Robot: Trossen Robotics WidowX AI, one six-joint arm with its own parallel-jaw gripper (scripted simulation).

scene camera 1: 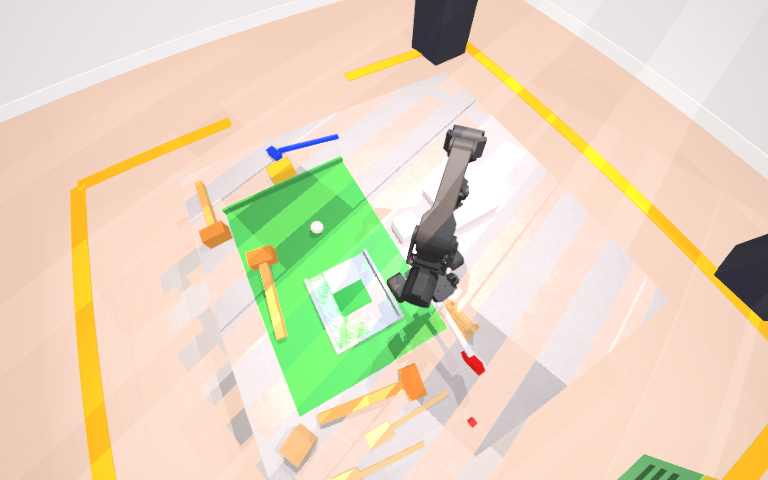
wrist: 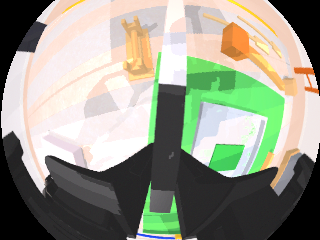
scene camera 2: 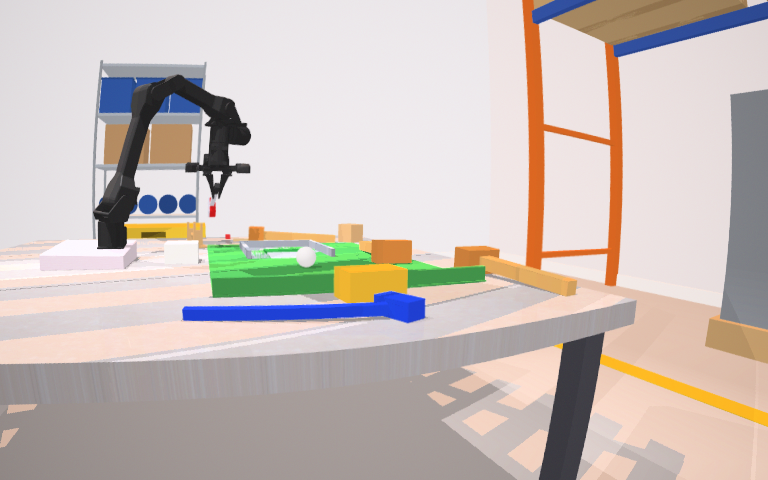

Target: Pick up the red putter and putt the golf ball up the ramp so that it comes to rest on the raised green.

Scene:
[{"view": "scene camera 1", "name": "gripper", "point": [422,282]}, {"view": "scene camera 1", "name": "orange mallet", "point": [262,258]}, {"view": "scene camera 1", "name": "orange mallet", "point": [215,233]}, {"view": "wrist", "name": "gripper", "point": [162,148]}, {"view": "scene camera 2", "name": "gripper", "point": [216,199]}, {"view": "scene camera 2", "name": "blue putter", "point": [406,308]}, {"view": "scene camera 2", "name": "yellow block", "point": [359,283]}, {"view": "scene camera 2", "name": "orange mallet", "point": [382,251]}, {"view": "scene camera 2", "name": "orange mallet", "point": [471,255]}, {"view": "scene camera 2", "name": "white block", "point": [175,252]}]

